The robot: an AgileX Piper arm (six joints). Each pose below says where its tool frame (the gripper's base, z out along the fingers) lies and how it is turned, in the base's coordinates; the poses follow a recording.
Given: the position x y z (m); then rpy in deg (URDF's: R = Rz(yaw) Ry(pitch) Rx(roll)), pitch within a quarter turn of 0, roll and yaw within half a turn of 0.
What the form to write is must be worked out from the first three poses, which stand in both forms.
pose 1, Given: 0.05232 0.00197 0.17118 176.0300 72.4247 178.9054
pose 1, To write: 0.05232 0.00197 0.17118 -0.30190 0.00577 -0.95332 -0.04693 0.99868 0.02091
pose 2, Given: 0.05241 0.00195 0.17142 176.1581 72.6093 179.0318
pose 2, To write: 0.05241 0.00195 0.17142 -0.29884 0.00505 -0.95429 -0.04707 0.99869 0.02003
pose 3, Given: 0.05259 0.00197 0.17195 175.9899 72.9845 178.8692
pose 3, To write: 0.05259 0.00197 0.17195 -0.29257 0.00578 -0.95623 -0.04717 0.99868 0.02046
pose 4, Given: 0.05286 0.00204 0.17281 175.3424 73.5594 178.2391
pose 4, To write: 0.05286 0.00204 0.17281 -0.28289 0.00870 -0.95911 -0.04722 0.99862 0.02298
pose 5, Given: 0.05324 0.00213 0.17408 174.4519 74.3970 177.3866
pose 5, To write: 0.05324 0.00213 0.17408 -0.26869 0.01226 -0.96315 -0.04764 0.99853 0.02600
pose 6, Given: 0.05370 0.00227 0.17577 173.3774 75.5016 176.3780
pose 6, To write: 0.05370 0.00227 0.17577 -0.24985 0.01582 -0.96815 -0.04868 0.99840 0.02887
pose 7, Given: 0.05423 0.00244 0.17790 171.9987 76.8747 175.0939
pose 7, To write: 0.05423 0.00244 0.17790 -0.22625 0.01942 -0.97388 -0.05037 0.99823 0.03161
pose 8, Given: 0.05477 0.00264 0.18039 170.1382 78.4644 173.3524
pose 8, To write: 0.05477 0.00264 0.18039 -0.19863 0.02315 -0.97980 -0.05263 0.99803 0.03425
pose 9, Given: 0.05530 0.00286 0.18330 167.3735 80.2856 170.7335
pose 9, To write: 0.05530 0.00286 0.18330 -0.16654 0.02717 -0.98566 -0.05552 0.99778 0.03689
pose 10, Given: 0.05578 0.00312 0.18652 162.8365 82.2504 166.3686
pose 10, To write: 0.05578 0.00312 0.18652 -0.13105 0.03178 -0.99087 -0.05899 0.99747 0.03979
